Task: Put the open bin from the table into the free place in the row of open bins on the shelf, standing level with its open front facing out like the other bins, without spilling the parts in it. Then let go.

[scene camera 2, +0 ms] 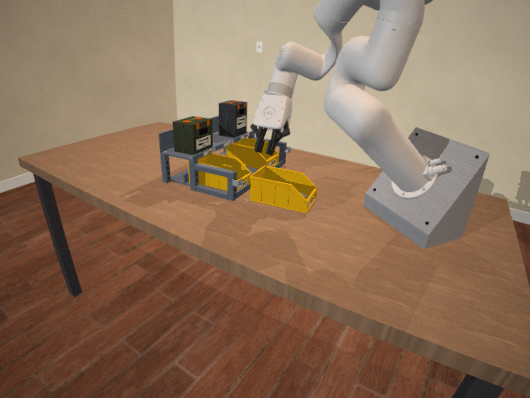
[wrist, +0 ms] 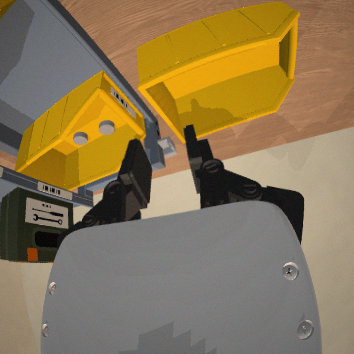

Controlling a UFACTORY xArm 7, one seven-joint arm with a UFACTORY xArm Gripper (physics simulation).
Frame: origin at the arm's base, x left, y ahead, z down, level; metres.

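Seen in the pictures: gripper, fingertip midpoint: [scene camera 2: 263, 153] [wrist: 165, 147]; arm's base, link origin: [scene camera 2: 414, 178].
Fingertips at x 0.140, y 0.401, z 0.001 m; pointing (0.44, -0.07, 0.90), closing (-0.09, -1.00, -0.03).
Note:
Offsets run from my fingertips to a thing's top centre. "pt": to the spot under its first point. Level surfaces: height alone.
The open yellow bin @[pt dx +0.046, dy -0.113, dz +0.068 m] [scene camera 2: 283, 190] [wrist: 220, 75] stands upright on the table beside the shelf. No parts can be made out inside it. The low grey shelf [scene camera 2: 195, 180] [wrist: 30, 45] holds a near yellow bin [scene camera 2: 220, 170] [wrist: 82, 132], with two grey discs showing inside in the wrist view, and a far yellow bin @[pt dx -0.120, dy +0.157, dz +0.060 m] [scene camera 2: 250, 152]. A stretch of bare shelf shows between bins in the wrist view. My gripper [scene camera 2: 265, 149] [wrist: 165, 147] is partly open with nothing between its fingers. It hangs above the bins, and its right finger overlaps the table bin's edge in the wrist view.
A green box @[dx +0.081, dy +0.220, dz -0.077 m] [scene camera 2: 192, 135] [wrist: 35, 225] and a black box @[dx -0.145, dy +0.270, dz -0.102 m] [scene camera 2: 233, 118] stand on the shelf's upper level. A small pale block @[pt dx +0.109, dy +0.005, dz +0.067 m] [wrist: 167, 146] sits at the shelf's front corner. The arm's grey wedge base [scene camera 2: 400, 210] stands on the table @[dz +0.122 m] [scene camera 2: 250, 245] at the right.

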